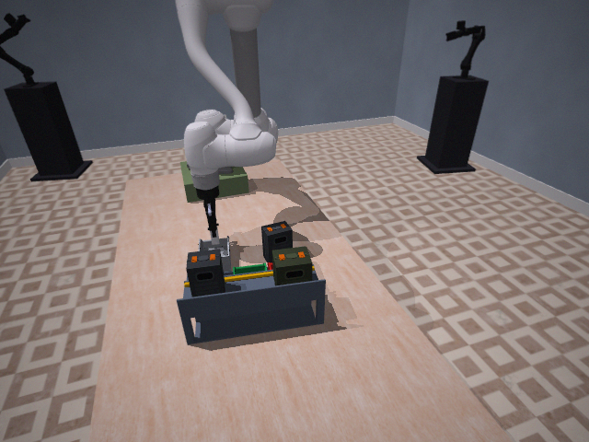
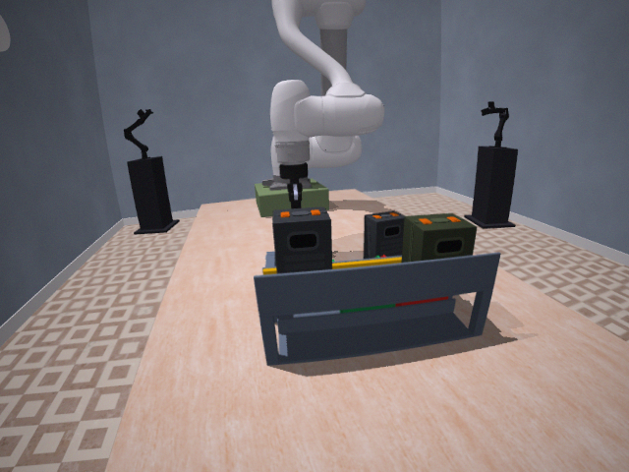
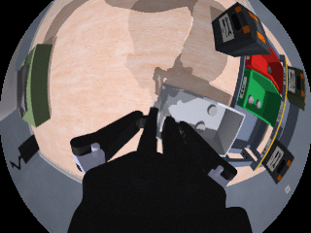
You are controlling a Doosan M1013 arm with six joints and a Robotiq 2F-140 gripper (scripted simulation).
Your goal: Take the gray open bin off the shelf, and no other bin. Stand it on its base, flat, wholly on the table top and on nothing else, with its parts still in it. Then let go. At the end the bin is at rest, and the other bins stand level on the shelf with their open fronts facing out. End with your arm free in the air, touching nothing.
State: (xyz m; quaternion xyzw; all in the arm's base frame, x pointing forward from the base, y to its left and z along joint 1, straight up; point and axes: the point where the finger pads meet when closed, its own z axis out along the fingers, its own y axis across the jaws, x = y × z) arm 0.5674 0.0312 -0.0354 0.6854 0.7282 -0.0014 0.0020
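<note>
Now: hand 8 cm short of the gray open bin and 2 cm above it. The rest, counted from my hand: yellow rail 32 cm ahead, 13 cm to the left, 5 cm above; red bin 26 cm ahead, 24 cm to the left, 1 cm below; green bin 26 cm ahead, 13 cm to the left, 1 cm below.
</note>
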